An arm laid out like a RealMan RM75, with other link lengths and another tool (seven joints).
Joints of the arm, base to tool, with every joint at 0 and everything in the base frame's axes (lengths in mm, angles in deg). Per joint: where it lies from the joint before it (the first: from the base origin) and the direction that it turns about. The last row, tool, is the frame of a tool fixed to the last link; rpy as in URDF.
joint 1: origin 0.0 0.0 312.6 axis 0 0 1
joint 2: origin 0.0 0.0 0.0 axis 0 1 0
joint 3: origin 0.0 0.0 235.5 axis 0 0 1
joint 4: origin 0.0 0.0 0.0 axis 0 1 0
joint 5: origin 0.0 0.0 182.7 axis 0 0 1
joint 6: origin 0.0 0.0 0.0 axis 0 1 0
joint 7: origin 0.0 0.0 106.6 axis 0 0 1
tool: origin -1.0 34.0 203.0 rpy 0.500 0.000 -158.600
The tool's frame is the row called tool.
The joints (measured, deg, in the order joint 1, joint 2, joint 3, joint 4, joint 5, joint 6, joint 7), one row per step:
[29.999 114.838 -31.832 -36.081 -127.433 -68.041 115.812]
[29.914 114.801 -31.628 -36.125 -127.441 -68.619 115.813]
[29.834 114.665 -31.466 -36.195 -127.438 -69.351 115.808]
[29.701 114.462 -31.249 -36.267 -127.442 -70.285 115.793]
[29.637 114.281 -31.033 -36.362 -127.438 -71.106 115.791]
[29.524 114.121 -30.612 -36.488 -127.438 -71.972 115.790]
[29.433 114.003 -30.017 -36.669 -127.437 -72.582 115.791]
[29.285 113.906 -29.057 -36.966 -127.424 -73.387 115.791]
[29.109 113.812 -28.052 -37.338 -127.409 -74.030 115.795]
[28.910 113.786 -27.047 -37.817 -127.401 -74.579 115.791]
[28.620 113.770 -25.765 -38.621 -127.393 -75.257 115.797]
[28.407 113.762 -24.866 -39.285 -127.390 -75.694 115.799]
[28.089 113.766 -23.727 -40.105 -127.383 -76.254 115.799]
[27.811 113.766 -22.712 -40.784 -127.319 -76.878 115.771]
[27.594 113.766 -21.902 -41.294 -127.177 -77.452 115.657]
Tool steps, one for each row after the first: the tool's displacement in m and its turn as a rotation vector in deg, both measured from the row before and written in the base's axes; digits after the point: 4 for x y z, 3 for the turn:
[-0.0013 -0.0016 0.0000 -0.211 0.360 0.081]
[-0.0015 -0.0018 0.0005 -0.280 0.332 0.185]
[-0.0015 -0.0024 0.0009 -0.350 0.402 0.201]
[-0.0017 -0.0017 0.0011 -0.262 0.354 0.227]
[-0.0015 -0.0016 0.0017 -0.124 0.466 0.129]
[-0.0009 -0.0001 0.0027 0.210 0.398 0.003]
[-0.0012 0.0002 0.0040 0.434 0.619 -0.060]
[-0.0003 0.0009 0.0048 0.632 0.495 -0.140]
[0.0000 0.0012 0.0049 0.727 0.409 -0.151]
[0.0005 0.0017 0.0070 1.048 0.377 -0.169]
[0.0007 0.0014 0.0054 0.817 0.158 -0.109]
[0.0012 0.0013 0.0067 1.013 0.214 -0.195]
[0.0005 0.0007 0.0058 0.832 0.297 -0.095]
[-0.0002 0.0004 0.0046 0.663 0.288 0.047]

